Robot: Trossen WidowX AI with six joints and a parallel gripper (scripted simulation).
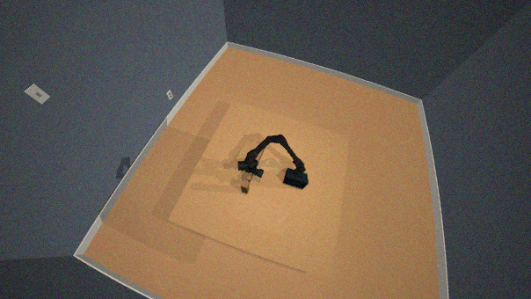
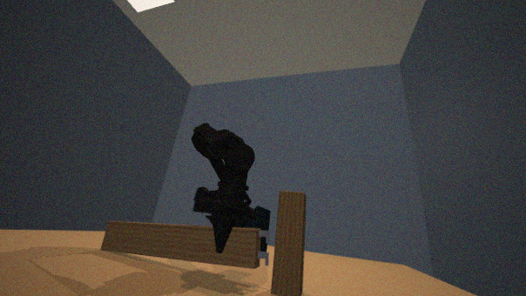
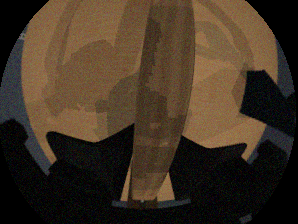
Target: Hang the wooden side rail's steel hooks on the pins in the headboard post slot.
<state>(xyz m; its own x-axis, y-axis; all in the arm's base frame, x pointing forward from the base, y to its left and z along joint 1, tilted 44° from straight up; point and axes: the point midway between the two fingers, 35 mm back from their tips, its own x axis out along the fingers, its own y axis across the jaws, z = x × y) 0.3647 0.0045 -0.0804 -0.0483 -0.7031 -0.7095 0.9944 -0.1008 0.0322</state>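
Right now my gripper tip is 1 cm short of the headboard post, 14 cm to the right of it and 4 cm below it.
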